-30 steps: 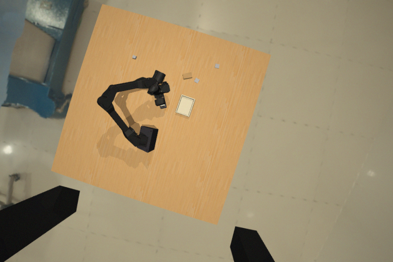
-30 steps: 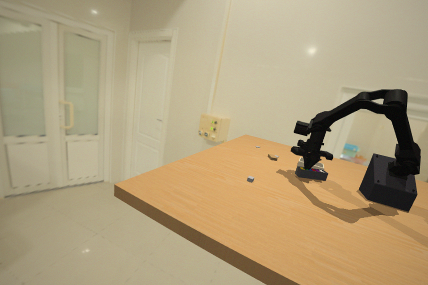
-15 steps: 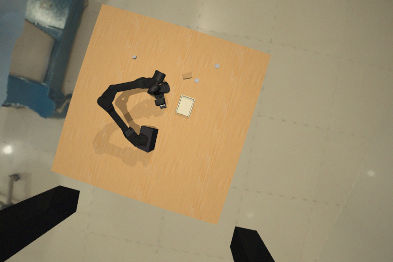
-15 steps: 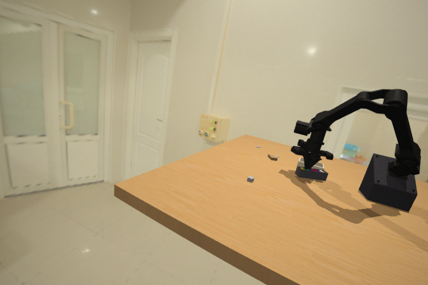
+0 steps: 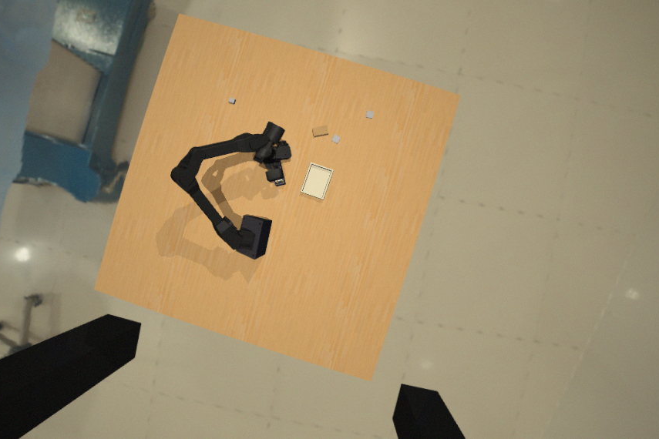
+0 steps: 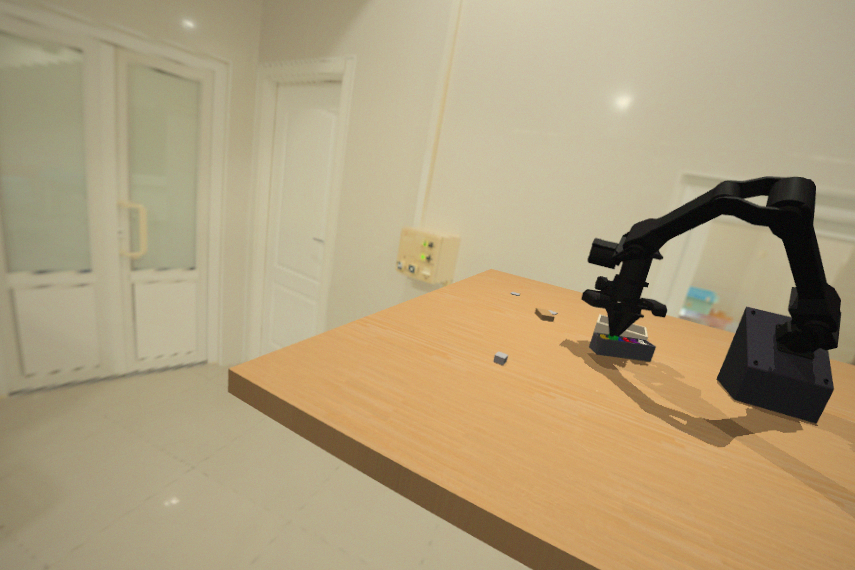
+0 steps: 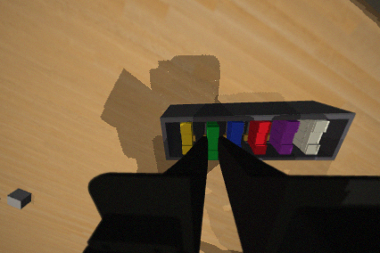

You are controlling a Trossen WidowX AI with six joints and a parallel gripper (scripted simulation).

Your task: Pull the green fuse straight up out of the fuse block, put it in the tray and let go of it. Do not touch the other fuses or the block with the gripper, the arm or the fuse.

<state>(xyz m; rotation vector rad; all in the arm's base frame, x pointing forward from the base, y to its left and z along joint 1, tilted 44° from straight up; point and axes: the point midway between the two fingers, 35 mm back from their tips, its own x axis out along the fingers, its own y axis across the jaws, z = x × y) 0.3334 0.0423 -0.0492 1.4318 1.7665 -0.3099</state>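
The tray lies 190 mm to the right of my gripper tip, 40 mm below it and 40 mm behind it. Round my gripper tip: green fuse 10 mm below.
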